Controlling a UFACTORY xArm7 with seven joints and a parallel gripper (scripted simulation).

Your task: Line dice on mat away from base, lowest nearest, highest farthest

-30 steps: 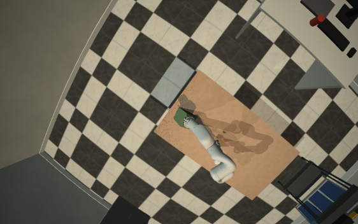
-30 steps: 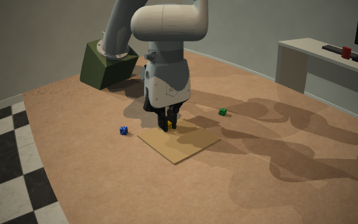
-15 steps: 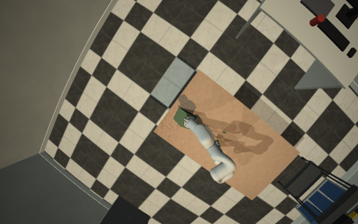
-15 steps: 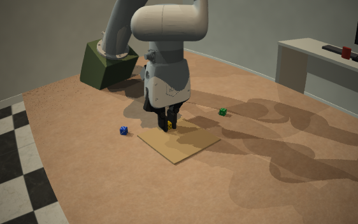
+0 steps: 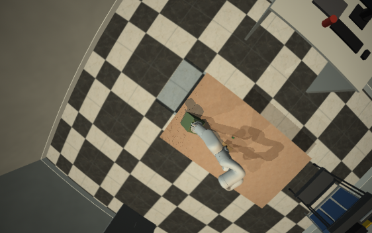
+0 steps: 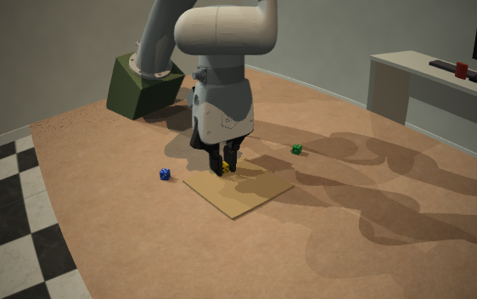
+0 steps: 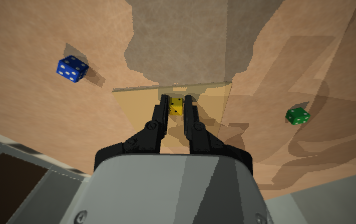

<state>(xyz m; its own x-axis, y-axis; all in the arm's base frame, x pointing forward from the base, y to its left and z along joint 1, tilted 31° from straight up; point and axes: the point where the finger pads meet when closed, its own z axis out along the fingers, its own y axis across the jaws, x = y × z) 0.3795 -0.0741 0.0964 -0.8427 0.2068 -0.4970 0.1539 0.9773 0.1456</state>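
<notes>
Right now the yellow die is 10 mm below my hand. Round my hand: tan mat: 50 mm ahead, 20 mm below, 10 mm to the right; blue die: 90 mm to the right, 60 mm behind, 20 mm below; green die: 160 mm to the left, 50 mm ahead, 20 mm below.
</notes>
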